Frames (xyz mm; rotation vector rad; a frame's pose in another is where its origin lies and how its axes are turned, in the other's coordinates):
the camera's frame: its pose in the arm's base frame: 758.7 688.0 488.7 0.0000 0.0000 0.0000
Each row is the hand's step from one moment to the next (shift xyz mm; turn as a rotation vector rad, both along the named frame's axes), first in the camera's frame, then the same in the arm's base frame.
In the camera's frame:
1: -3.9 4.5 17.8 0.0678 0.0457 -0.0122
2: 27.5 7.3 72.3 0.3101 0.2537 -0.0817
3: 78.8 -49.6 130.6 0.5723 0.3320 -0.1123
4: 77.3 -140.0 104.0 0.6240 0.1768 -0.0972
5: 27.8 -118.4 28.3 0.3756 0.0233 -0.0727
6: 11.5 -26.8 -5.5 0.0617 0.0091 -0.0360
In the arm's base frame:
1: -3.9 4.5 17.8 0.0678 0.0457 -0.0122
2: 27.5 7.3 72.3 0.3101 0.2537 -0.0817
3: 78.8 -49.6 130.6 0.5723 0.3320 -0.1123
4: 77.3 -140.0 104.0 0.6240 0.1768 -0.0972
5: 27.8 -118.4 28.3 0.3756 0.0233 -0.0727
6: 11.5 -26.8 -5.5 0.0617 0.0091 -0.0360

